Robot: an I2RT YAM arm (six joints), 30 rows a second.
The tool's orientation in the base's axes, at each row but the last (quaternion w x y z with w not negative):
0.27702, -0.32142, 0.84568, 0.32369
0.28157, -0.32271, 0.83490, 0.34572
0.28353, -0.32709, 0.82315, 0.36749
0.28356, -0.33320, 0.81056, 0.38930
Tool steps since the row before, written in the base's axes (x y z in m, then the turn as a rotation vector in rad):
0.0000, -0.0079, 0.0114, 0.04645, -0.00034, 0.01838
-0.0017, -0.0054, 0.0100, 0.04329, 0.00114, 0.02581
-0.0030, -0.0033, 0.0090, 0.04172, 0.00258, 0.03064
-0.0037, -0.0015, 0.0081, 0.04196, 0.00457, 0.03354
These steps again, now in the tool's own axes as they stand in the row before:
-0.0048, -0.0004, -0.0130, -0.04204, -0.02699, 0.00014
-0.0040, 0.0022, -0.0105, -0.04570, -0.02092, -0.00399
-0.0034, 0.0043, -0.0084, -0.04860, -0.01697, -0.00595
-0.0031, 0.0057, -0.0063, -0.05147, -0.01493, -0.00583

